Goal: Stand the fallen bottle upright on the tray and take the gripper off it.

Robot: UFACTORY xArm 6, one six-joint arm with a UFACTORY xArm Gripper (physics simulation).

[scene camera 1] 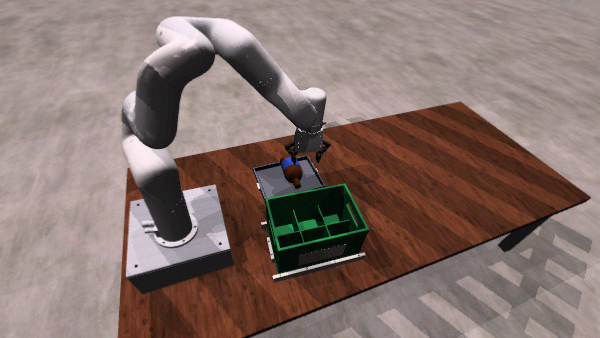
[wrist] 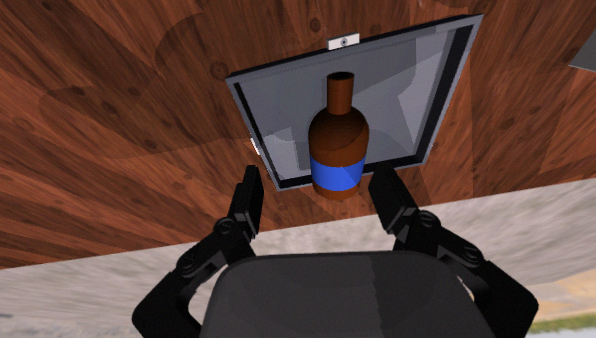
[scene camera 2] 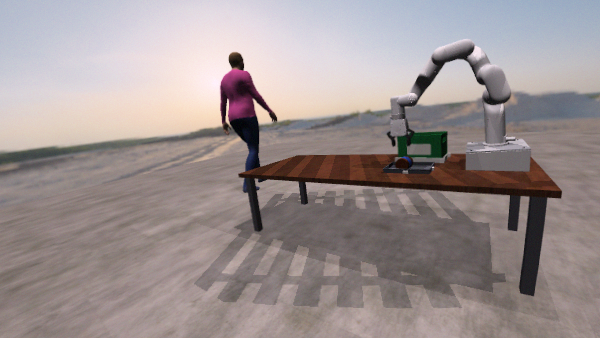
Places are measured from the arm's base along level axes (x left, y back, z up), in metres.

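Pixels of known places: gripper, fingertip midpoint: [scene camera 1: 305, 161] [wrist: 316, 176] [scene camera 2: 401, 146]; arm's base, link origin: [scene camera 1: 176, 230] [scene camera 2: 495, 144].
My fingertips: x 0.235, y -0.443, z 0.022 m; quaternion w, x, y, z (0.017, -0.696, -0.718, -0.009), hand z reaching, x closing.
Observation:
Ahead of a thing's pixels: the offset from my fingertips to its middle. "pt": to the spot under its first point.
The brown bottle {dx +0.032, dy +0.042, dz -0.091 m} [scene camera 1: 292, 172] [scene camera 2: 403, 163] [wrist: 339, 135] with a blue band lies on its side on the grey tray {pt dx +0.000, dy +0.138, dz -0.128 m} [scene camera 1: 270, 186] [wrist: 390, 85]. Its neck points towards the green crate, and its base is at the tray's far side from the crate. My gripper [scene camera 1: 306, 160] [scene camera 2: 401, 144] [wrist: 316, 176] is open and empty, pointing down above the bottle. In the wrist view the bottle's blue band and base show between the two spread fingers, nearer the right one. The fingers appear to be above the bottle, not around it.
The green crate {dx -0.269, dy +0.020, dz -0.046 m} [scene camera 1: 287, 260] [scene camera 2: 437, 145] with divided compartments stands close beside the tray, with a white rail {dx -0.367, dy +0.008, dz -0.119 m} [scene camera 1: 320, 266] along its outer side. The robot's base box [scene camera 1: 205, 210] [scene camera 2: 497, 157] is on the table. A person in a pink top [scene camera 2: 240, 95] is beyond the table's far end.

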